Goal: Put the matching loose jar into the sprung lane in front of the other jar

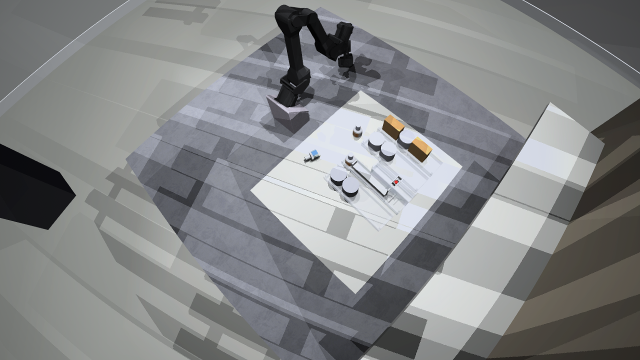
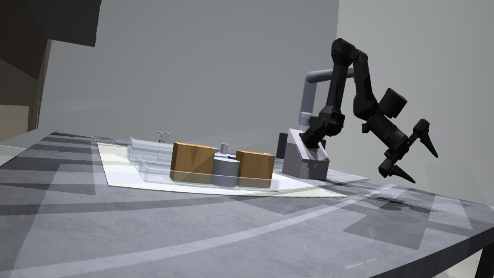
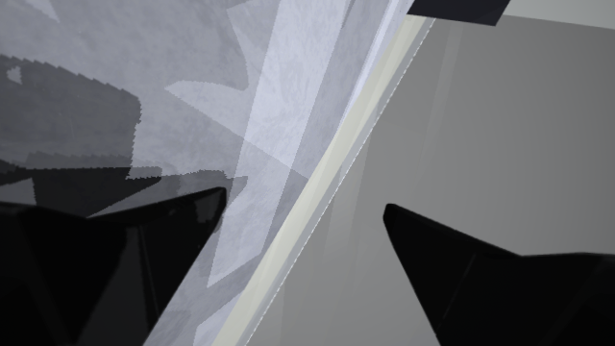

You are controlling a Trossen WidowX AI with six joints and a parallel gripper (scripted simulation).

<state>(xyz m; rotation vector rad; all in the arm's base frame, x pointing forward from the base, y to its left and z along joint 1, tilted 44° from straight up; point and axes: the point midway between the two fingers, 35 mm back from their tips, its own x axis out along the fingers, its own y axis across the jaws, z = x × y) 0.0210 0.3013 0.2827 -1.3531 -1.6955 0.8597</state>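
The small blue-banded jar is 170 mm ahead of my gripper tip, 530 mm to the right of it and 80 mm below it. Also, from my gripper tip: clear sprung lane 460 mm ahead, 470 mm to the right, 70 mm below; red marker 500 mm ahead, 460 mm to the right, 20 mm below.
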